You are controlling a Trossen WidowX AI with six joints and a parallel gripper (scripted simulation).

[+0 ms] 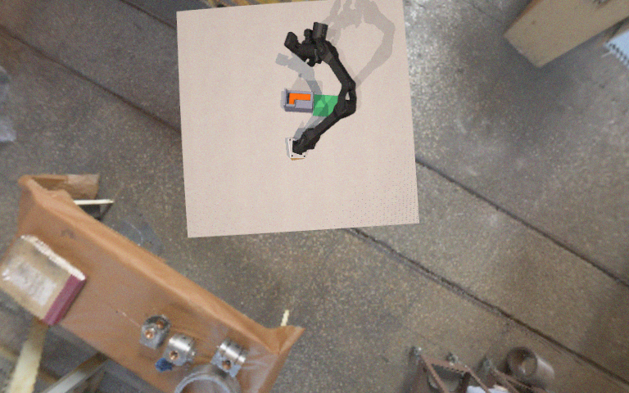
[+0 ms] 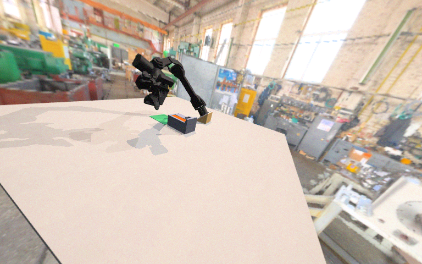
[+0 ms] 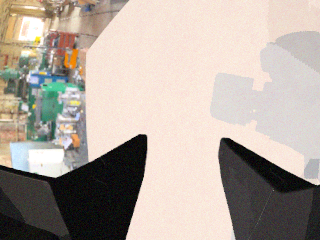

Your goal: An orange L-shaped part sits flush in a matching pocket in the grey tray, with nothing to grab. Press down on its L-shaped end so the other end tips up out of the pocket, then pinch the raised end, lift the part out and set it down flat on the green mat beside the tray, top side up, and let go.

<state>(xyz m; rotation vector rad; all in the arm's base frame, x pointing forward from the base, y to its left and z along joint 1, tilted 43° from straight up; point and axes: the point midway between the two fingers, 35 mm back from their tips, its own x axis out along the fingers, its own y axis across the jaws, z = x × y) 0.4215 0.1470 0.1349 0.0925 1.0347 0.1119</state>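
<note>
The orange L-shaped part is 20 cm behind my gripper tip, 3 cm to the right of it and 11 cm below it. The rest, counted from my gripper tip: green mat: 21 cm behind, 19 cm to the right, 17 cm below.
</note>
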